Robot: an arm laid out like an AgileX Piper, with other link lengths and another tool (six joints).
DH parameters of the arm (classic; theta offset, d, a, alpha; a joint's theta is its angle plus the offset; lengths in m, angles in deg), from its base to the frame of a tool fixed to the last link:
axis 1: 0 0.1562 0 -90
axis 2: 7.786 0 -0.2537 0
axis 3: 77.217 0 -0.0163 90
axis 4: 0 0.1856 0 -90
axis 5: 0 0 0 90
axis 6: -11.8 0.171 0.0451 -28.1
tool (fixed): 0 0.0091 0 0
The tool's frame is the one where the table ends.
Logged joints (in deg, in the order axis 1, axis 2, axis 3, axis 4, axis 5, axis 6), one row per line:
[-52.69 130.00 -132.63 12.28 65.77 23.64]
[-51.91 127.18 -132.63 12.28 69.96 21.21]
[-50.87 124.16 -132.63 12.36 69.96 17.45]
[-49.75 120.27 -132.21 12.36 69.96 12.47]
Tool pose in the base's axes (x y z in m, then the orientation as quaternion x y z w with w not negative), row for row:
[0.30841 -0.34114 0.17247 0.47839 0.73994 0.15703 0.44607]
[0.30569 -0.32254 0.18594 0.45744 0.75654 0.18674 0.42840]
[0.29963 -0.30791 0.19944 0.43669 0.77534 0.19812 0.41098]
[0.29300 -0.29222 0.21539 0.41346 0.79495 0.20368 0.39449]
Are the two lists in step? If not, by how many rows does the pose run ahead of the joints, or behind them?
The pose runs 2 rows behind the joints: the pose in row i belongs to the joints in row i - 2.
